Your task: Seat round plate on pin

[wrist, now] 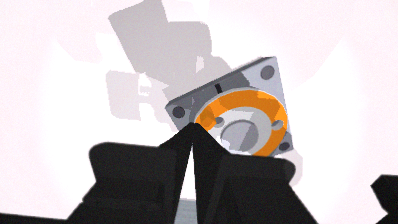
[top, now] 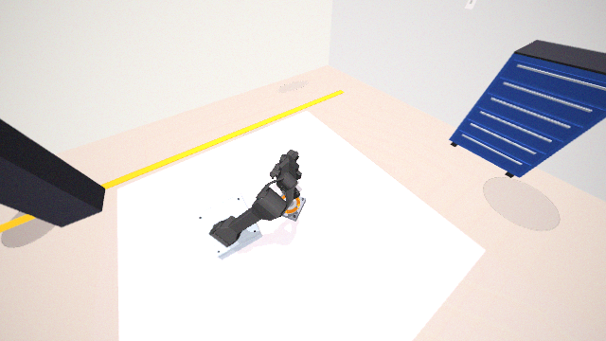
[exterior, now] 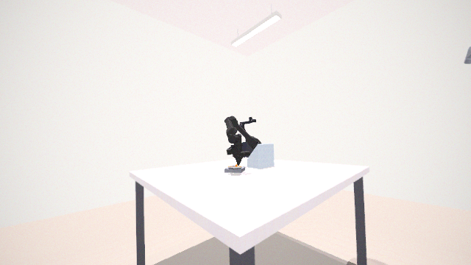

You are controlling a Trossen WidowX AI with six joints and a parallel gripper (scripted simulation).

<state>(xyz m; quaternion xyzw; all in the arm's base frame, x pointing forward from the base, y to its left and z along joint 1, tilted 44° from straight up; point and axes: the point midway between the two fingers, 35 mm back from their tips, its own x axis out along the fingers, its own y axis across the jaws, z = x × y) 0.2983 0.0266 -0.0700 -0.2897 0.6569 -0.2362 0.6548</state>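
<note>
The grey square base is 1 cm behind my gripper tip, 5 cm to the right of it and 2 cm below it.
</note>
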